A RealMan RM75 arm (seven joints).
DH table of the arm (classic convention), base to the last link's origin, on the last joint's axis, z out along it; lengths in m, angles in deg. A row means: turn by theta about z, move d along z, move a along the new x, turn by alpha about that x. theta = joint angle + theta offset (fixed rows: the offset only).
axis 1: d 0.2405  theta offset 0  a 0  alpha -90
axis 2: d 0  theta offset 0  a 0  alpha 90
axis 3: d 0.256  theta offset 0  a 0  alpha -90
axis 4: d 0  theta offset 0  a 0  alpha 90
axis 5: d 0.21  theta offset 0  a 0  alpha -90
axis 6: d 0  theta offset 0  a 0  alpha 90
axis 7: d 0.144  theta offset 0  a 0  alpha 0
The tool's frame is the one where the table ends.
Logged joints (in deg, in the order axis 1, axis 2, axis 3, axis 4, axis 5, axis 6, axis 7), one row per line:
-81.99 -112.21 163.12 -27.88 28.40 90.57 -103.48
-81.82 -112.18 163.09 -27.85 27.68 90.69 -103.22
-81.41 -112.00 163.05 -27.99 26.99 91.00 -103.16
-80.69 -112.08 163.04 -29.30 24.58 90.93 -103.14
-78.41 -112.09 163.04 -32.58 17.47 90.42 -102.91
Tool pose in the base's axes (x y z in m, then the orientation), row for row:
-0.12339 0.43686 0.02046 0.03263 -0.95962 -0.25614 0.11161
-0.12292 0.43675 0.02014 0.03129 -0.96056 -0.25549 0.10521
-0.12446 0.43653 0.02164 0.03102 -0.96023 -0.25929 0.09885
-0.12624 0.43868 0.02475 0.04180 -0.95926 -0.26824 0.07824
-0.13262 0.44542 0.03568 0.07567 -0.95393 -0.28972 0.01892
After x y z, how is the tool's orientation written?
As a quaternion, w x y z.
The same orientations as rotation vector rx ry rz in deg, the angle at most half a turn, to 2 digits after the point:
-169.23 -45.17 19.68
-169.54 -45.09 18.57
-169.51 -45.77 17.45
-168.22 -47.04 13.72
-163.90 -49.78 3.25

